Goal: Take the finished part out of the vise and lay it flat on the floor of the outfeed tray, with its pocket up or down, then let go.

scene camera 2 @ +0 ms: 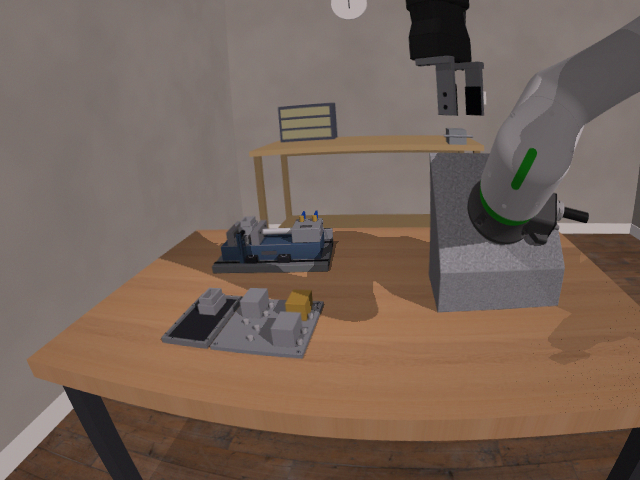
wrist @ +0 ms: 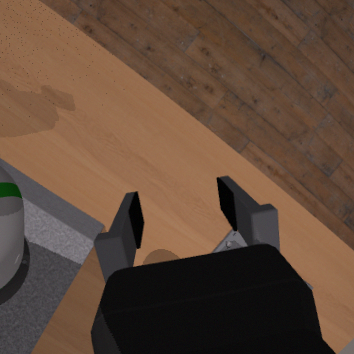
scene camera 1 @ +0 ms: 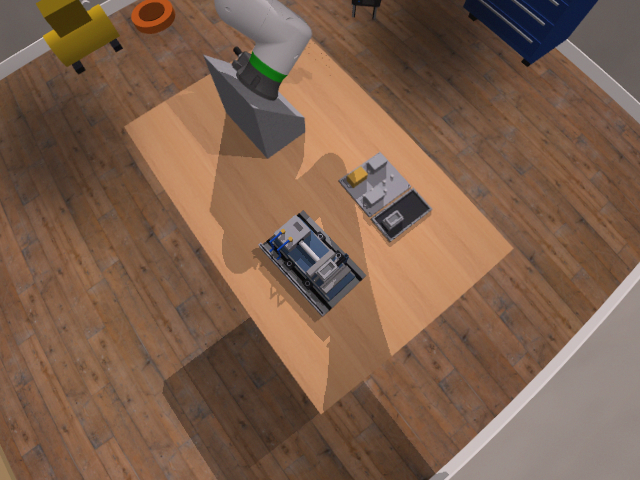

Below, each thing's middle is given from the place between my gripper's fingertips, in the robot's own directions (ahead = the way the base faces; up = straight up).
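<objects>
The vise (scene camera 2: 311, 250) is a long way ahead of my hand, and it is also well to the right of my hand and well below it. Then there is the grey plate (scene camera 2: 233, 338), which I find 33 cm ahead of my hand and 12 cm to the right of it, as well as 38 cm below it.
</objects>
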